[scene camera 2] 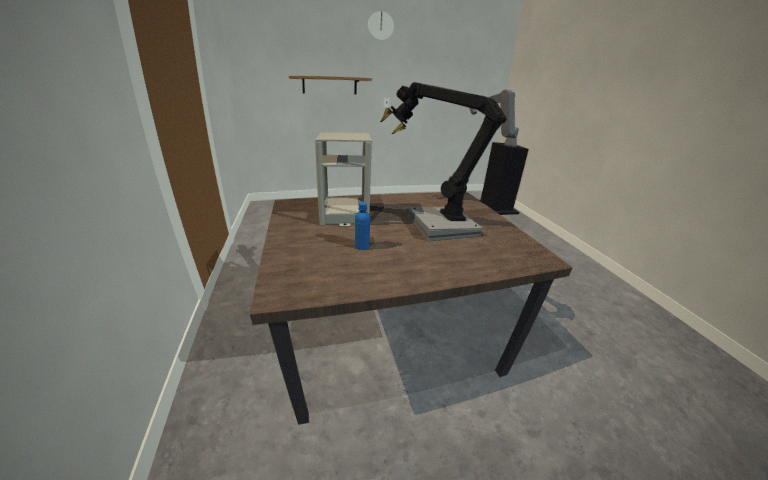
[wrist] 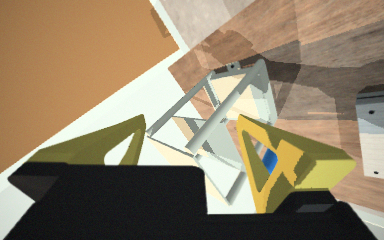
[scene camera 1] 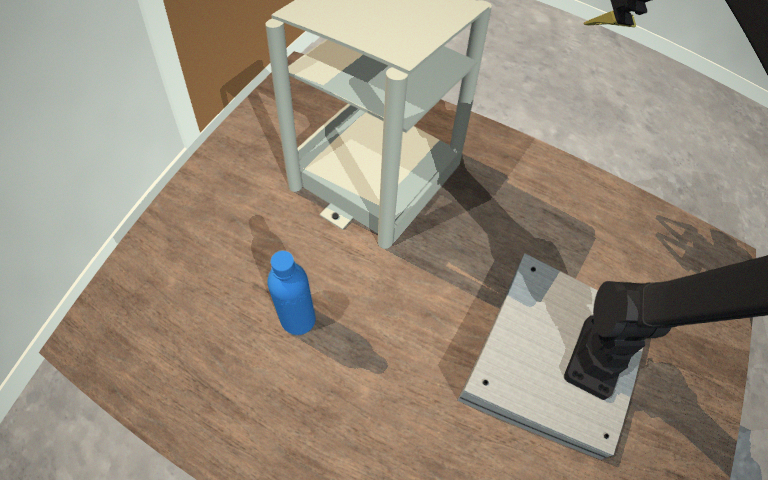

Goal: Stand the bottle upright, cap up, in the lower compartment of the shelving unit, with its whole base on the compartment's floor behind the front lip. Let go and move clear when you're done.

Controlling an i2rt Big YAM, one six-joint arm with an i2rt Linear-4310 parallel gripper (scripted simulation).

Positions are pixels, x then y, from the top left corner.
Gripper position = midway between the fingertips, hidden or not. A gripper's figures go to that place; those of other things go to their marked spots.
The gripper (wrist: 191,119): 0.13 m from the lens. A shelving unit compartment (wrist: 209,137) is 0.41 m from the lens.
